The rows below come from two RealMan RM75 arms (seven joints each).
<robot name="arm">
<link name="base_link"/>
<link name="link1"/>
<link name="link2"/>
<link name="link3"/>
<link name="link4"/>
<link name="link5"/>
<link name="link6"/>
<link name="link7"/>
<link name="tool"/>
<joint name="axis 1" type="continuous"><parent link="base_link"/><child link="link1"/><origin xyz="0.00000 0.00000 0.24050"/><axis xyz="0 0 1"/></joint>
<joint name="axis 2" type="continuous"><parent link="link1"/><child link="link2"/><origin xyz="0.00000 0.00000 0.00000" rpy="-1.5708 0.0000 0.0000"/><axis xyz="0 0 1"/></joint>
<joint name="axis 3" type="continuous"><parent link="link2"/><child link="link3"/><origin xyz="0.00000 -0.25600 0.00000" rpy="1.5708 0.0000 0.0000"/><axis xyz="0 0 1"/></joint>
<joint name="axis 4" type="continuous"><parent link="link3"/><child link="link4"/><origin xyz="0.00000 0.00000 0.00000" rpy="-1.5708 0.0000 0.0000"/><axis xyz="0 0 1"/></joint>
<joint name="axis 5" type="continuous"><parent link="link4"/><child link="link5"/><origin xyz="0.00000 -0.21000 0.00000" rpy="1.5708 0.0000 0.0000"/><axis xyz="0 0 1"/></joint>
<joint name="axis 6" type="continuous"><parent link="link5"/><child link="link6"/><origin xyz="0.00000 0.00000 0.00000" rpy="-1.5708 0.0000 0.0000"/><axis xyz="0 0 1"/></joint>
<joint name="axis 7" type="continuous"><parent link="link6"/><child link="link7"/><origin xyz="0.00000 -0.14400 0.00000" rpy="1.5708 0.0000 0.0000"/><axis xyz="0 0 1"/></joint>
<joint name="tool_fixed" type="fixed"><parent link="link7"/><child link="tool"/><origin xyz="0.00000 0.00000 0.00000"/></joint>
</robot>
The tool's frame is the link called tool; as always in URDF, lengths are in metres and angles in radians. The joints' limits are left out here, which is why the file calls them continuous.
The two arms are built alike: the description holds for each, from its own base.
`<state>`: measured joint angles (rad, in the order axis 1, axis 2, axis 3, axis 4, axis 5, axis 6, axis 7); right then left.
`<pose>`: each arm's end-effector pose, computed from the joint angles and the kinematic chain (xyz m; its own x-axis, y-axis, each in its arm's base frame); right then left.
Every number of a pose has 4 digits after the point.
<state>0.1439 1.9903 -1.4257 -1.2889 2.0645 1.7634 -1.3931 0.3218 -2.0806 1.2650 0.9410 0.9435 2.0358 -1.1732</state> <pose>0.1507 0.2338 0.0549 0.5740 -0.2652 -0.7747 -0.1197 -0.9631 0.2410 -0.2677 0.1067 0.0594 0.3200 -0.0092 0.9474 0.4307 -0.8893 -0.1541</pose>
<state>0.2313 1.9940 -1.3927 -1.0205 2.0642 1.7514 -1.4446 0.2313 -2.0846 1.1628 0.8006 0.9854 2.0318 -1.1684</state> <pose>0.1780 0.2588 0.0384 0.5042 -0.3737 -0.7785 -0.2523 -0.9259 0.2810 -0.2841 0.1225 0.0573 0.3014 0.0075 0.9535 0.4975 -0.8543 -0.1505</pose>
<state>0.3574 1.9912 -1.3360 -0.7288 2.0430 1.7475 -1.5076 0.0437 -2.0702 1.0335 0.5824 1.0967 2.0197 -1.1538</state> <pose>0.1998 0.2836 0.0216 0.4461 -0.4583 -0.7687 -0.3607 -0.8781 0.3142 -0.2960 0.1585 0.0461 0.2817 0.0723 0.9568 0.5324 -0.8413 -0.0931</pose>
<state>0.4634 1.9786 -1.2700 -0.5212 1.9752 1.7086 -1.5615 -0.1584 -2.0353 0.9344 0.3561 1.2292 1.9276 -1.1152</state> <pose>0.2148 0.3039 0.0087 0.4428 -0.5054 -0.7406 -0.4541 -0.8387 0.3007 -0.3004 0.2044 0.0265 0.3036 0.1728 0.9370 0.5759 -0.8167 -0.0360</pose>
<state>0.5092 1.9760 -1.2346 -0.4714 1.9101 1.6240 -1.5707 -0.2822 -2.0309 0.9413 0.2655 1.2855 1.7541 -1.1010</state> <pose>0.2201 0.3196 0.0002 0.4731 -0.5185 -0.7123 -0.5205 -0.8168 0.2488 -0.2970 0.2423 0.0000 0.3718 0.2675 0.8889 0.6231 -0.7817 -0.0254</pose>
